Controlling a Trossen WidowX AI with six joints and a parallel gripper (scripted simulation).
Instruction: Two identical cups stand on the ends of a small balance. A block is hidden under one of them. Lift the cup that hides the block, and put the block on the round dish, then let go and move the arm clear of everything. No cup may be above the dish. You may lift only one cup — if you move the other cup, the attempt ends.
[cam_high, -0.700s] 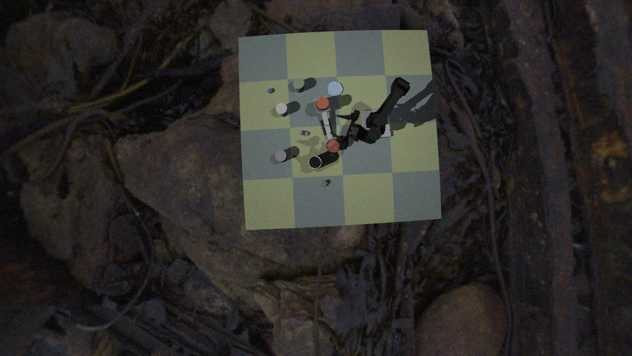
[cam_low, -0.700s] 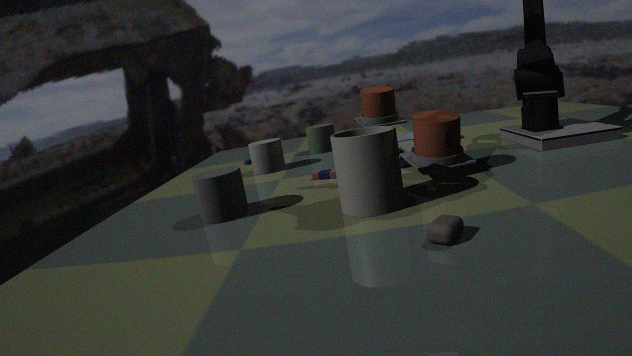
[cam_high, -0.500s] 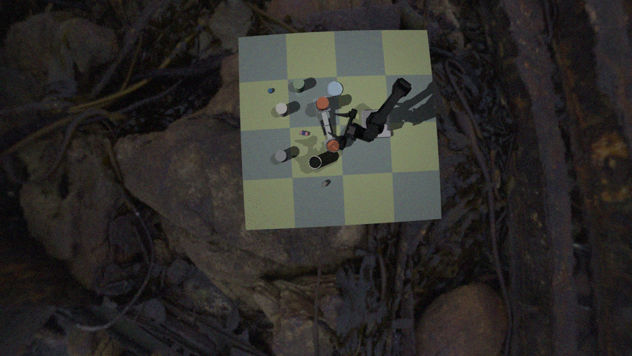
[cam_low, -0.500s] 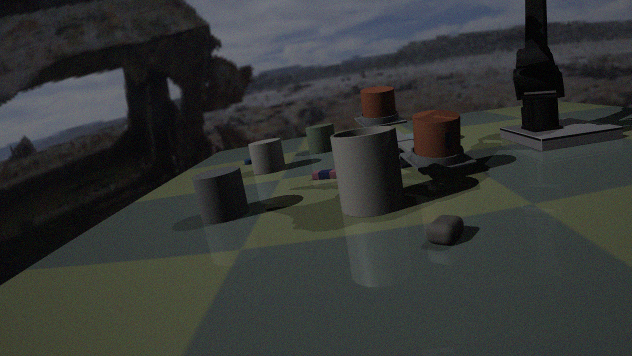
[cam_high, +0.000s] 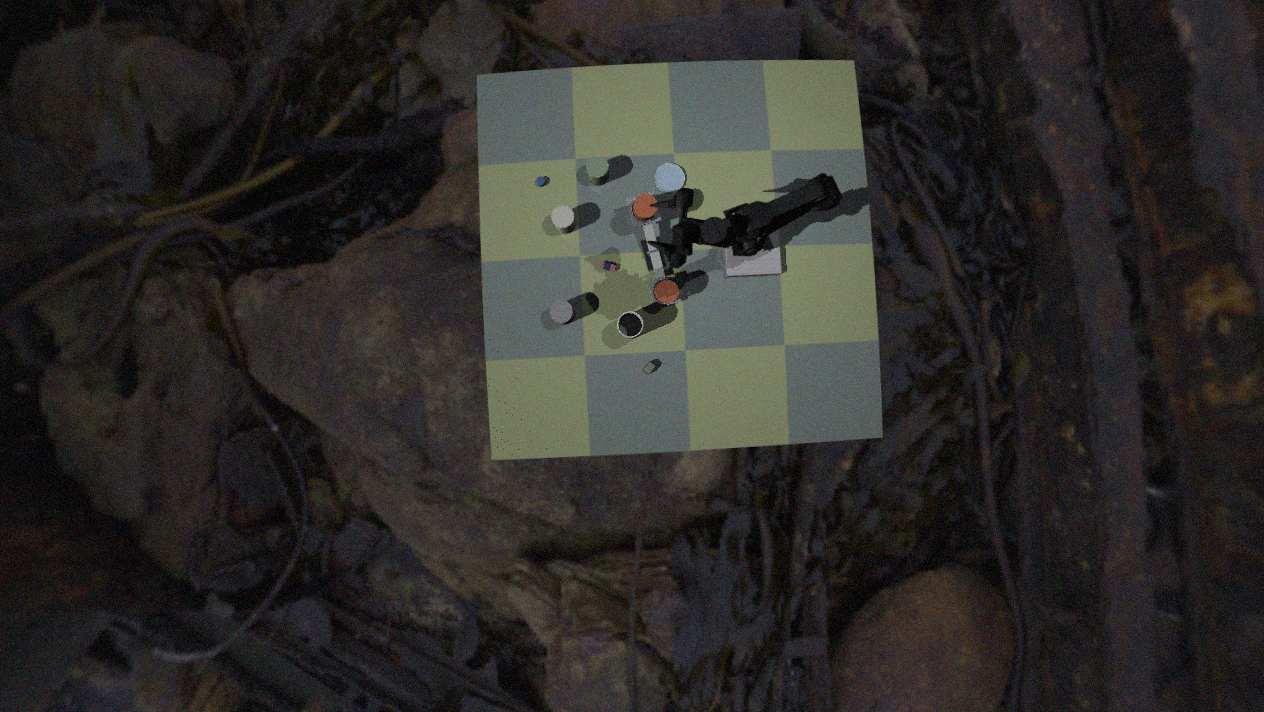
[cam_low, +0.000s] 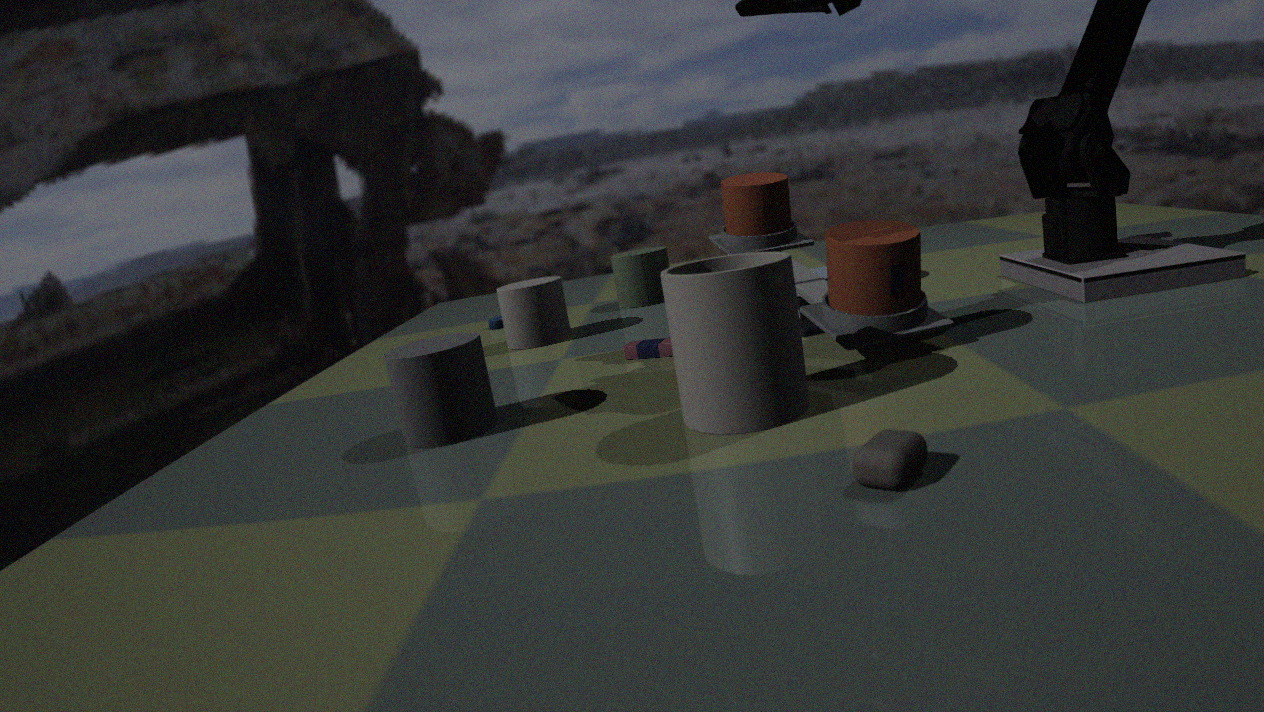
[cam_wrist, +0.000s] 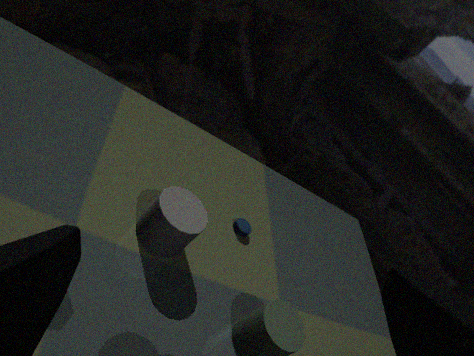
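My gripper tip is 6 cm past the grey block, 13 cm to the right of it and 26 cm above it. Also, from my gripper tip: pale blue round dish: 8 cm behind, 25 cm to the right, 30 cm below; then small balance: 2 cm behind, 27 cm below; then pink-blue eraser: 12 cm ahead, 5 cm to the left, 30 cm below.
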